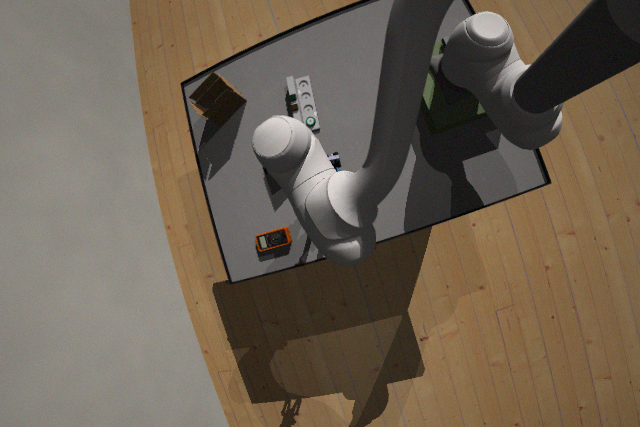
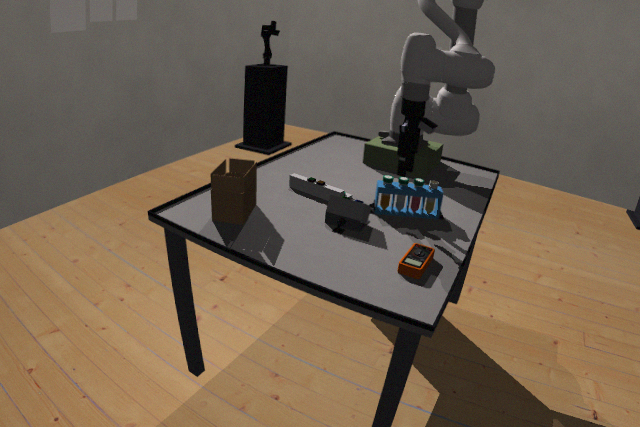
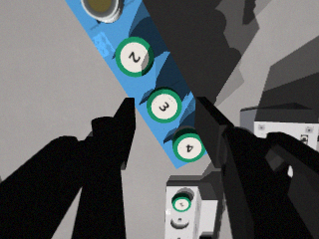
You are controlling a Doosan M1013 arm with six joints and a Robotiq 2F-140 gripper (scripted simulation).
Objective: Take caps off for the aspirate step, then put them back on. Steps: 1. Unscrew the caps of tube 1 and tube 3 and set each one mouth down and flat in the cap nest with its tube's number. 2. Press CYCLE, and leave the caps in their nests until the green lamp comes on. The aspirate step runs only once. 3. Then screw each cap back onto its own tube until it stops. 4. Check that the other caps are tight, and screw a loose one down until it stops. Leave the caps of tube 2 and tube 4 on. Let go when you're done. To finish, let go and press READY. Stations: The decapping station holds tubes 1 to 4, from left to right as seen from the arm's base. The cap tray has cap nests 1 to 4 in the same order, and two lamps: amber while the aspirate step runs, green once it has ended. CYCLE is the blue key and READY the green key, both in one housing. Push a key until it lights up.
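The cap 2 lies 2 cm behind my hand, 5 cm to the left of it and 6 cm below it. Round my hand: key housing (16 cm ahead, 12 cm to the right, 12 cm below); then green key (14 cm ahead, 14 cm to the right, 10 cm below); then blue key (14 cm ahead, 10 cm to the right, 10 cm below).
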